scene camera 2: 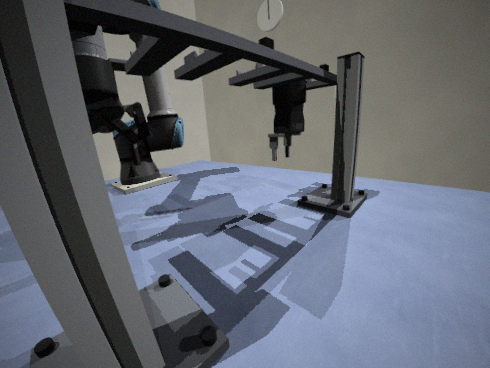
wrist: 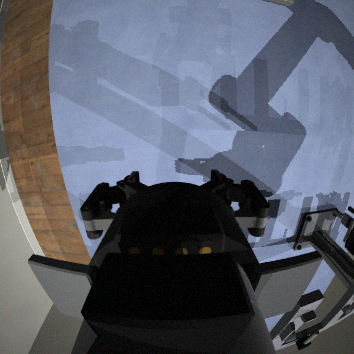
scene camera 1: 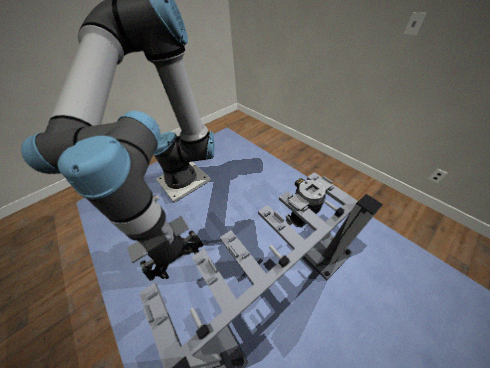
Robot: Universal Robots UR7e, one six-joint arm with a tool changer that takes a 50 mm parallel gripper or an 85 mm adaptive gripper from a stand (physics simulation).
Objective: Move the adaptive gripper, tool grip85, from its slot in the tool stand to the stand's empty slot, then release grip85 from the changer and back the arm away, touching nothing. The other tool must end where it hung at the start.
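The adaptive gripper grip85 hangs from the arm's wrist, fingers down and spread apart, with nothing between them. Grey plates stick out at its two sides. It is clear of the stand, on the robot-base side of the prong ends of the near-left slot. That slot and the middle slot hold no tool. The other tool, with a pale ring on top, hangs in the far-right slot. The exact gap between grip85 and the nearest prongs cannot be told.
The stand's far post rises from a bolted foot. Its near post fills the left of scene camera 2. Upright pegs stand by the slots along the rail. The robot base stands behind on the blue mat.
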